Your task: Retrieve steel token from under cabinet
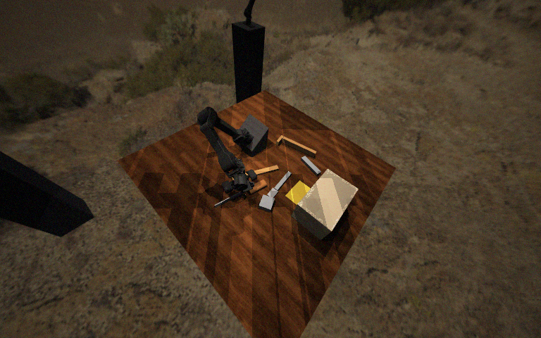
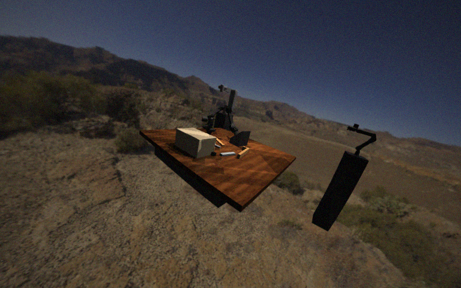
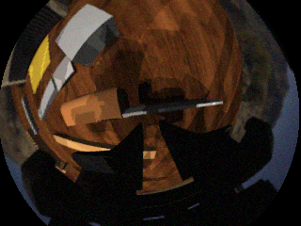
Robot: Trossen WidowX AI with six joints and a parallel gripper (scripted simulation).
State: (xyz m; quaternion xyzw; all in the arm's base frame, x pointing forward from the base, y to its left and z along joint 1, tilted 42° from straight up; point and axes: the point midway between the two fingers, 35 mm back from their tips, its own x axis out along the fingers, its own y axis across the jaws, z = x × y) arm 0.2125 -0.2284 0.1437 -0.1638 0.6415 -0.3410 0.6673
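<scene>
Now: the wooden stick 2 cm behind my gripper tip, 15 cm to the left of it and 2 cm below it. The rest, counted from my gripper tip: grey block: 17 cm ahead, 4 cm to the left, 1 cm below; then grey scraper: 14 cm ahead, 17 cm to the left, 2 cm below; then grey bar: 19 cm ahead, 46 cm to the left, 2 cm below.
</scene>
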